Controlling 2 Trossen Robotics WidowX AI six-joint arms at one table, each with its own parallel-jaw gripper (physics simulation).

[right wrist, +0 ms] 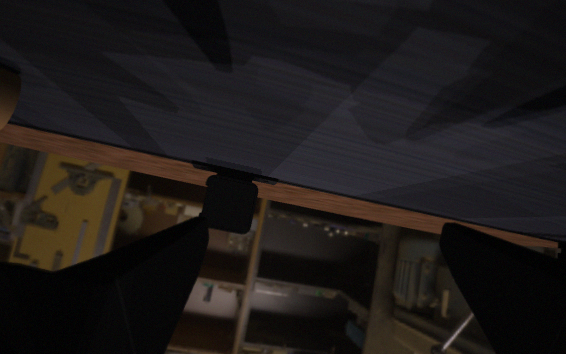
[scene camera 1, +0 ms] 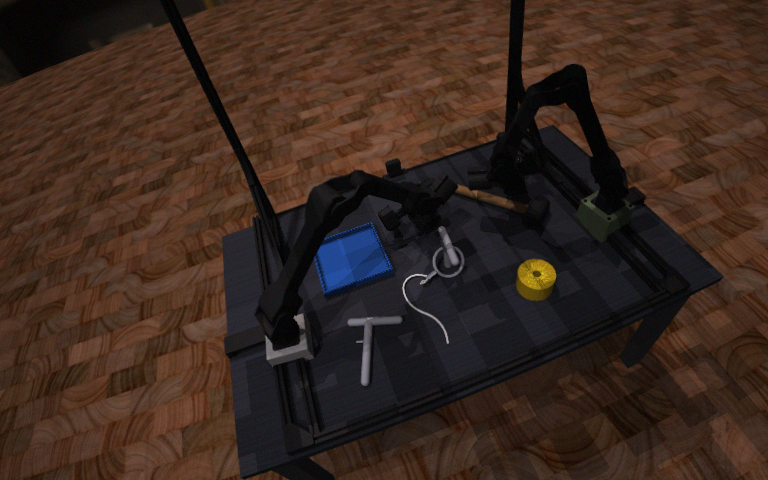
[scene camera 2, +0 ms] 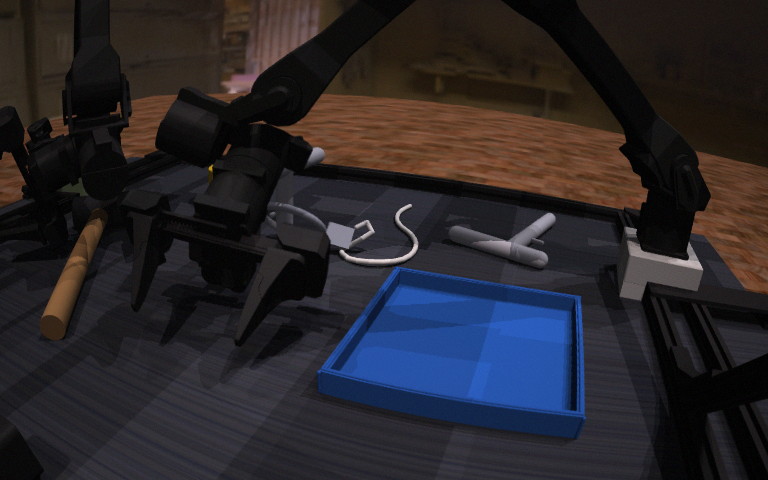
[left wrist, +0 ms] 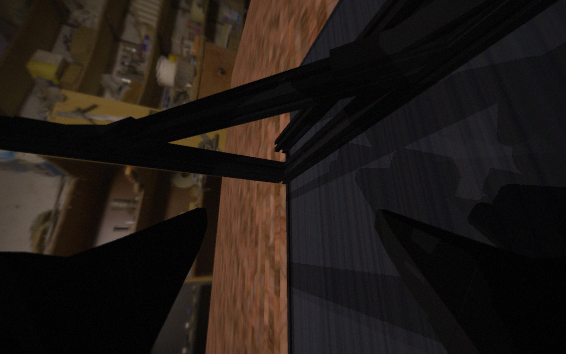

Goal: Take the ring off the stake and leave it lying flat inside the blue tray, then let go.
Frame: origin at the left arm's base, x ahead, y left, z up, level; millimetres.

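Where they show: left gripper, between the fingertips: point(left wrist: 292, 217); right gripper, between the fingertips: point(right wrist: 324, 231) point(scene camera 2: 182, 326); left arm's base, origin of its link: point(scene camera 1: 607, 203); right arm's base, origin of its link: point(scene camera 1: 285, 335) point(scene camera 2: 662, 246).
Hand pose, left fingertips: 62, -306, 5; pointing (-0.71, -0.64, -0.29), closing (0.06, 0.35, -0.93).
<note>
Things, the pixels of their top centre, and the offset from my left fingertips, as dx, dy, dz. "*": a spot on its surface instead.
- grey ring, a spot on its surface: point(scene camera 2: 300, 210) * +392, +166, -29
- white cord, a spot on its surface: point(scene camera 2: 379, 262) * +480, +162, -78
- grey stake, centre of its top: point(scene camera 2: 292, 156) point(scene camera 1: 448, 242) +372, +197, +23
- blue tray, centre of its top: point(scene camera 2: 476, 329) point(scene camera 1: 349, 255) +581, +15, -62
- hammer, centre of its top: point(scene camera 2: 79, 228) point(scene camera 1: 490, 191) +137, +61, -35
- yellow cylinder, centre of its top: point(scene camera 1: 536, 273) +226, +359, -35
- grey T-shaped piece, centre of its top: point(scene camera 2: 522, 223) point(scene camera 1: 372, 348) +649, +301, -65
- black box, a spot on its surface: point(right wrist: 231, 202) point(scene camera 1: 394, 170) * +306, -225, -55
A grey ring point(scene camera 1: 449, 276) point(scene camera 2: 300, 210) with a small tag and a white cord point(scene camera 1: 403, 289) point(scene camera 2: 379, 262) hangs around the upright post of the grey stake point(scene camera 1: 446, 242) point(scene camera 2: 314, 156), below its crossbar. The blue tray point(scene camera 1: 359, 283) point(scene camera 2: 447, 409) is empty. My right gripper point(scene camera 1: 417, 233) point(scene camera 2: 186, 325) point(right wrist: 324, 231) is open and empty, above the table between the tray and the hammer; its arm partly hides the ring and stake in scene camera 2. My left gripper point(left wrist: 292, 217) is open and empty, away from the ring, near the far table edge.
A hammer point(scene camera 1: 492, 199) point(scene camera 2: 73, 277) lies between the arms. A yellow cylinder point(scene camera 1: 535, 285) stands right of the stake. A grey T-shaped piece point(scene camera 1: 367, 350) point(scene camera 2: 492, 240) lies near the tray. A black box point(scene camera 1: 393, 165) point(right wrist: 231, 202) stands at the table edge.
</note>
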